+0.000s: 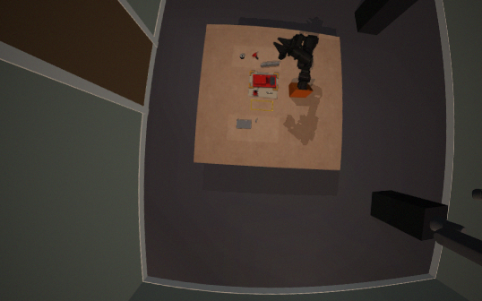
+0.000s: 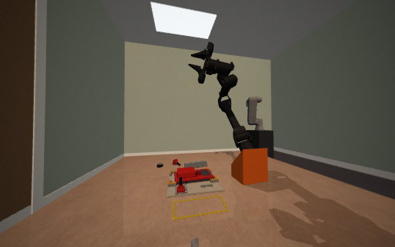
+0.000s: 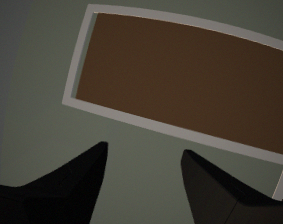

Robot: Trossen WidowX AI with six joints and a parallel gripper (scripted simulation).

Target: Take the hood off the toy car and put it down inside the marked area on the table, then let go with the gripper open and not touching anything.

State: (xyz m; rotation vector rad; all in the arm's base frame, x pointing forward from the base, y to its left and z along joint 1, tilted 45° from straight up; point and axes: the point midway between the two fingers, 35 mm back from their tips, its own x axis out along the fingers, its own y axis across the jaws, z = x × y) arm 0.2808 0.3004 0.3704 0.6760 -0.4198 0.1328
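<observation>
Now: gripper tip 590 mm above the hood, 50 mm to the left of it and 10 mm short of it. Round my gripper tip: black wheel 620 mm below, 280 mm to the right, 160 mm ahead.
</observation>
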